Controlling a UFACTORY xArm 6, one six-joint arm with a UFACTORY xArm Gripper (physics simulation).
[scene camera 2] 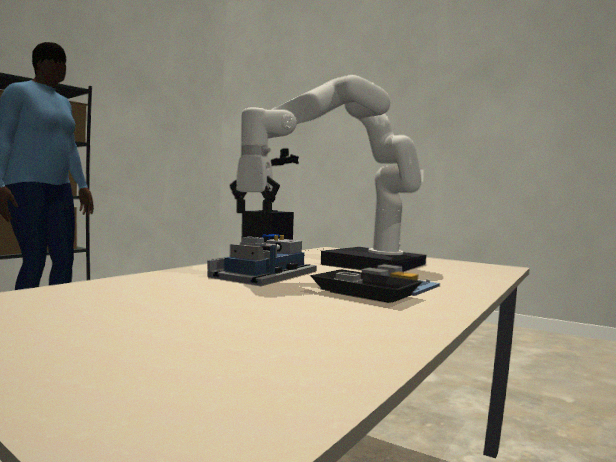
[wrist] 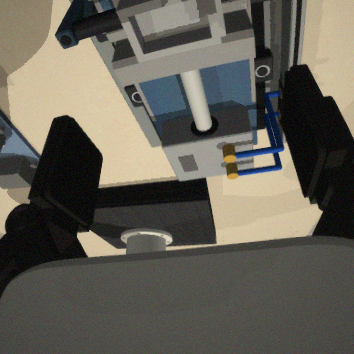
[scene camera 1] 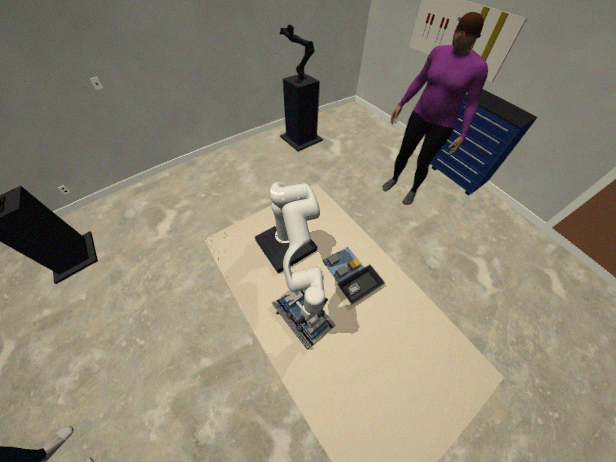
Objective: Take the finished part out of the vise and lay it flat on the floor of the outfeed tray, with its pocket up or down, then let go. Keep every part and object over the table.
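Pixels of known places: gripper, fingertip midpoint: (scene camera 2: 253, 213) (wrist: 178, 115); arm's base, link origin: (scene camera 2: 385, 252) (wrist: 146, 235) (scene camera 1: 285, 235).
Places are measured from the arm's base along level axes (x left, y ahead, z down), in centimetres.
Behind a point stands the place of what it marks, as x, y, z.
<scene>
The vise (scene camera 1: 317, 325) {-19.5, 55.9, -5.5} (scene camera 2: 287, 261) {-14.4, 42.5, -0.1} (wrist: 197, 159) {-18.6, 36.5, -5.5}, with its blue body, grey jaws and pale rod, stands on the table. The light grey part (wrist: 172, 20) {-19.8, 51.9, -6.0} sits between its jaws, pocket facing up, at the top edge of the wrist view and partly cut off. The black outfeed tray (scene camera 1: 369, 285) {19.7, 55.7, 2.9} (scene camera 2: 362, 291) {17.3, 58.4, 1.9} lies beside the vise. My gripper (scene camera 2: 254, 207) {-20.0, 52.0, -14.1} (wrist: 178, 115) {-20.0, 52.0, -14.1} is open and empty, pointing down above the vise. In the wrist view its fingers stand wide on either side of the rod end. The arm hides it in scene camera 1.
A similar grey part (scene camera 1: 354, 288) {10.7, 52.0, 0.9} (scene camera 2: 347, 275) {11.0, 53.7, -0.4} lies in the tray. A blue plate (scene camera 1: 345, 254) {22.7, 32.0, 3.3} (scene camera 2: 429, 286) {26.7, 35.4, 3.3} with grey blocks and a yellow block (scene camera 1: 354, 263) {21.0, 40.9, -0.3} (scene camera 2: 404, 275) {22.1, 43.1, -0.2} adjoins the tray. Blue tubes (wrist: 275, 125) {-27.0, 38.3, -3.9} stick out near the right finger. The arm's black base (scene camera 2: 345, 258) {-7.4, 17.8, 0.9} is behind.
</scene>
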